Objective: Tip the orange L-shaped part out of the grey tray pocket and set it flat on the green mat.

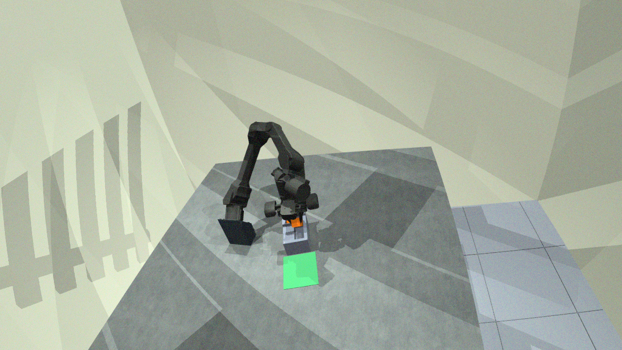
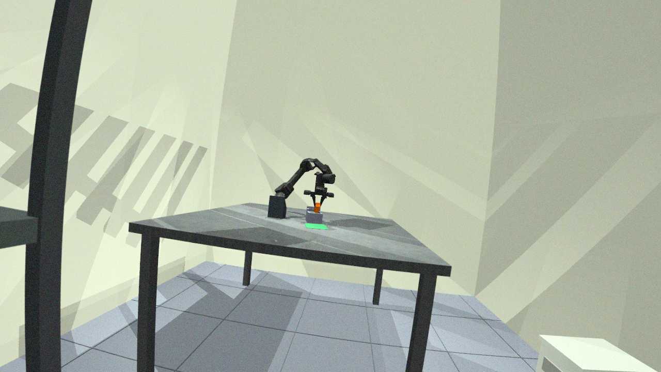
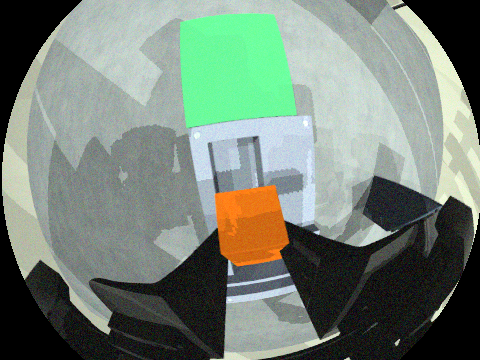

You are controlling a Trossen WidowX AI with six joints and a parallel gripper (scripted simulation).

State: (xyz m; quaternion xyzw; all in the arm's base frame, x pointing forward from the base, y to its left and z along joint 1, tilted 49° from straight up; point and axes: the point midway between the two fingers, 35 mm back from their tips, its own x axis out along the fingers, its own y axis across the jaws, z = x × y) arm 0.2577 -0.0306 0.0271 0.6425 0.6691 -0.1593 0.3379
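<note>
Now: the green mat 20 mm ahead of my gripper tip, 140 mm to the right of it and 110 mm below it. Also, from my gripper tip: orange L-shaped part: 20 mm behind, 30 mm to the left, 30 mm below.
</note>
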